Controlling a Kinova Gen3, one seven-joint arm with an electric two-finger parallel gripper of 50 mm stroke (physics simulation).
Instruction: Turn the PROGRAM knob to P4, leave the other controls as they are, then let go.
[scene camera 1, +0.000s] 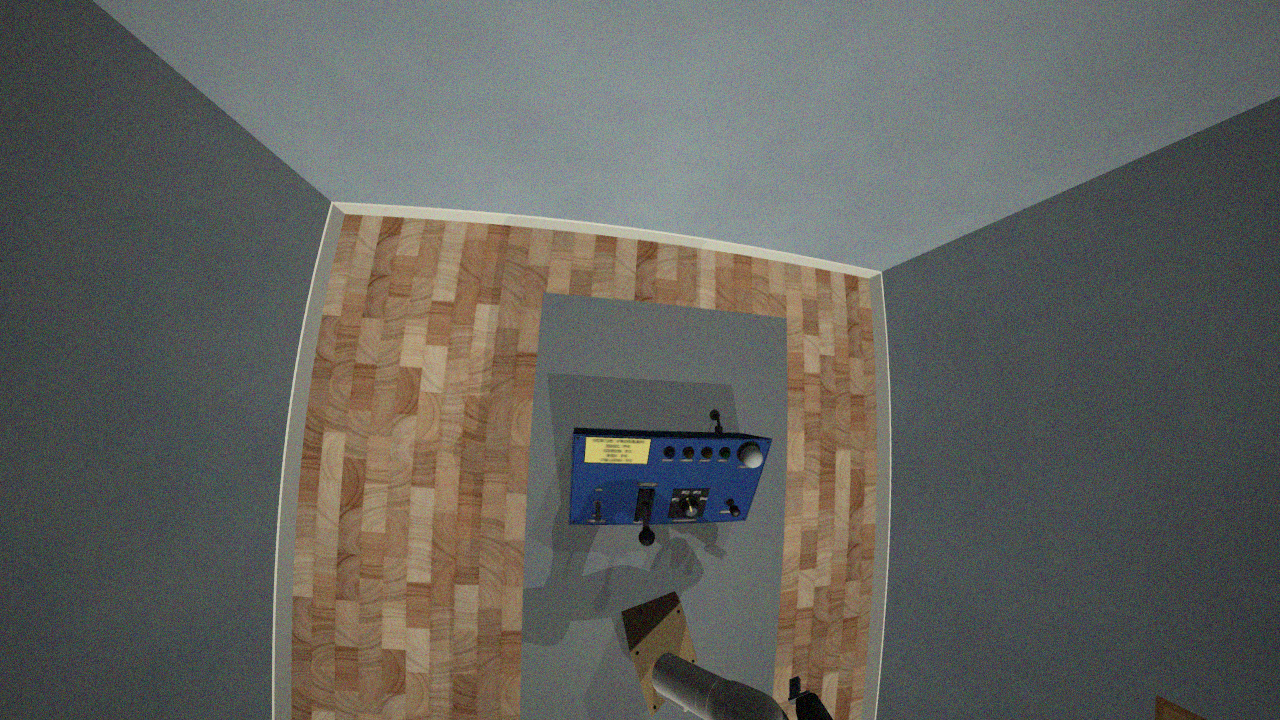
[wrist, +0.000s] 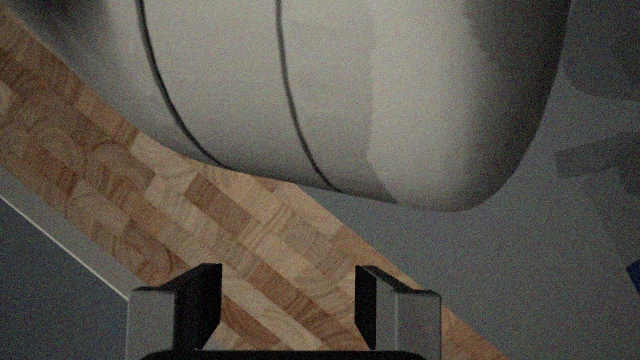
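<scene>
There is my gripper (wrist: 288, 293), which I can see from the wrist. I also see a blue panel (scene camera 1: 617, 469).
</scene>
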